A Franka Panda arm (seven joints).
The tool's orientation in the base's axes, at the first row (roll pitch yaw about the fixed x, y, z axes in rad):
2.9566 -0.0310 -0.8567
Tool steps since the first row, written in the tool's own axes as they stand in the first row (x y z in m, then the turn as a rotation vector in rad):
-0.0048 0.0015 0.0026 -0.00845 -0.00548 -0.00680
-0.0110 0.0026 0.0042 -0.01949 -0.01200 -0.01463
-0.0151 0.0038 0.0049 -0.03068 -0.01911 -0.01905
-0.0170 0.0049 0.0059 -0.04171 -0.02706 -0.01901
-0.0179 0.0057 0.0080 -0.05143 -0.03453 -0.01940
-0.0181 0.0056 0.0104 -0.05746 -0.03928 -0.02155
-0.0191 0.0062 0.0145 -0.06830 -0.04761 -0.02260
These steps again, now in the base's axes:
-0.0046 0.0023 -0.0024 -0.00063 0.01086 0.00541
-0.0096 0.0060 -0.0040 -0.00206 0.02449 0.01156
-0.0133 0.0083 -0.0046 -0.00355 0.03813 0.01425
-0.0155 0.0089 -0.0054 -0.00484 0.05154 0.01241
-0.0169 0.0087 -0.0074 -0.00558 0.06371 0.01112
-0.0173 0.0086 -0.0097 -0.00573 0.07161 0.01217
-0.0189 0.0084 -0.0137 -0.00648 0.08528 0.01133

